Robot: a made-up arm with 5 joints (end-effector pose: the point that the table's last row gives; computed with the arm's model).
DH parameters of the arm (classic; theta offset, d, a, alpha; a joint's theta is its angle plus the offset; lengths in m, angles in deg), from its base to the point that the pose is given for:
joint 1: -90 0.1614 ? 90
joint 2: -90 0.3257 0.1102 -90
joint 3: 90 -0.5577 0.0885 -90
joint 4: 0 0.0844 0.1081 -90
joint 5: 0 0.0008 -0.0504 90
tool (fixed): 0 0.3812 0 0
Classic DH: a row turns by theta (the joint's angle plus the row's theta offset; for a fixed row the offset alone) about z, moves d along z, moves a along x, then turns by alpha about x.
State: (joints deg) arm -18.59 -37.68 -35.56 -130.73 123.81
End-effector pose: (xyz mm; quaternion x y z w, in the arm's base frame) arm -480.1 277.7 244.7 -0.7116 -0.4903 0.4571 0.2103
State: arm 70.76 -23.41 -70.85 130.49 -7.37
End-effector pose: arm -369.1 268.5 350.7 -0.4741 -0.4259 -0.7336 0.2358
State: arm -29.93 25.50 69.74 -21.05 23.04
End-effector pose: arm -329.2 738.2 238.2 -0.1732 -0.3759 -0.2705 0.8692
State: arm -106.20 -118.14 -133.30 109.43 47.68
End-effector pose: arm -194.3 87.0 1112.8 -0.0047 -0.3548 0.8649 0.3551
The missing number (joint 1, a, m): 0.0959
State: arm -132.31 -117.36 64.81 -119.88 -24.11
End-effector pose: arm 19.8 848.1 642.1 -0.6540 0.2159 0.2265 0.6888
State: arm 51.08 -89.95 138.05 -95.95 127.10
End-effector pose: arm -108.3 -282.1 278.9 -0.9468 -0.0086 -0.3166 0.0573
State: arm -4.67 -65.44 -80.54 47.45 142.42
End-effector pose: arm -395.7 725.2 724.0 0.3333 -0.5442 -0.7571 0.1395
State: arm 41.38 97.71 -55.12 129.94 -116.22
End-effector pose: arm 111.3 -585.9 -180.6 0.3312 0.0289 0.5187 0.7877
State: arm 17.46 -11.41 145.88 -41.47 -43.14
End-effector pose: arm -641.2 485.6 -106.7 -0.4023 0.8546 0.3243 0.0521
